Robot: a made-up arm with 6 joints.
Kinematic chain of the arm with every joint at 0, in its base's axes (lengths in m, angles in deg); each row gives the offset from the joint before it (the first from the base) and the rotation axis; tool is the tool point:
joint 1: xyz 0 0 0.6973 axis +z
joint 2: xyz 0.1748 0 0 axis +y
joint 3: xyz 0 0 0.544 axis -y
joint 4: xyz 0 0 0.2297 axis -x
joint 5: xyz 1.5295 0 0 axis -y
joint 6: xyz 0.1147 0 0 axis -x
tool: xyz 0 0 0
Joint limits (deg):
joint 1: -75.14..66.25
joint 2: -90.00..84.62
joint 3: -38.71..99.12
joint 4: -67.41..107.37
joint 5: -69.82..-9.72
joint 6: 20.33..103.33
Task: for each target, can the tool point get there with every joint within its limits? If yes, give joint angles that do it. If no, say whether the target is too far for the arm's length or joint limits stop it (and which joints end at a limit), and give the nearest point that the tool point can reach.
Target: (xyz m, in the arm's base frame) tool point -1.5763 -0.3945 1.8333
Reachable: yes | joints 15.90 -74.11 62.43 -37.36 -48.91 46.35
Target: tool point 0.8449 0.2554 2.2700
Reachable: yes | joints 22.46 -43.29 -2.19 59.70 -61.17 44.33
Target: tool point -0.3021 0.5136 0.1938
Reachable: no: joint limits stop it (at a limit: joint 1, joint 3, joint 5) | nearest point 0.1751 0.5984 -0.5885 | short by 0.920 m
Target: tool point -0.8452 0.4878 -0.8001
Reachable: no: joint limits stop it (at a limit: joint 1, joint 2, joint 4, joint 5) | nearest point -0.0358 0.1653 -0.7219 | short by 0.875 m
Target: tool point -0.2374 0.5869 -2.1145
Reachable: no: too far | nearest point 0.1993 0.5223 -0.8987 | short by 1.293 m
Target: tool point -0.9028 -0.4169 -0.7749
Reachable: no: joint limits stop it (at a limit: joint 1, joint 2, joint 5) | nearest point -0.0573 -0.2037 -0.7449 | short by 0.872 m
